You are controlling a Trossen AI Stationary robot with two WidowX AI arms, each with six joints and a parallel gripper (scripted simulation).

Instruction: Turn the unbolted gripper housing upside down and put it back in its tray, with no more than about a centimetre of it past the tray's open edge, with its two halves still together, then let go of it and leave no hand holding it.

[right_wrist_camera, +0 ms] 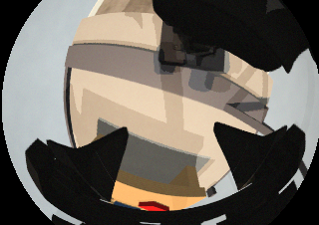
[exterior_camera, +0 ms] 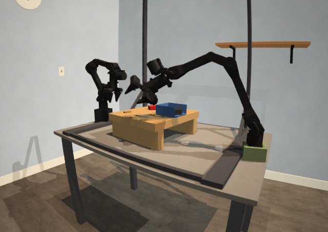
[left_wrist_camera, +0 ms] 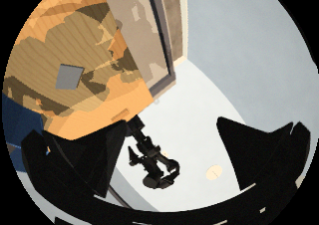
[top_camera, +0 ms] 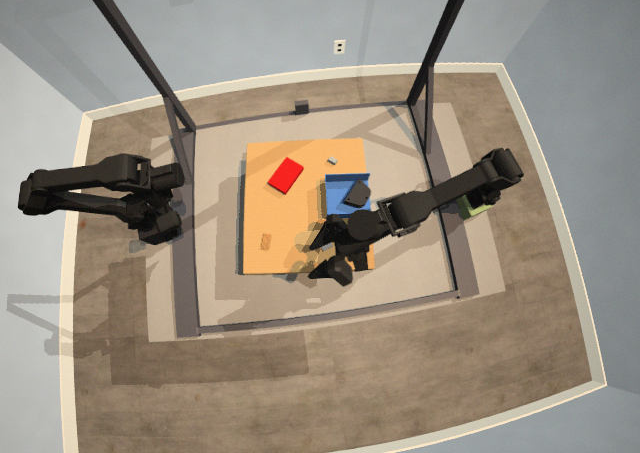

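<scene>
Right now my left hand is 180 mm past the dark gripper housing, 120 mm to the right of it and 90 mm above it. Also, from my left hand: orange wooden bench (180 mm behind, 30 mm to the right, 170 mm below); then blue tray (170 mm behind, 60 mm to the left, 100 mm below).
</scene>
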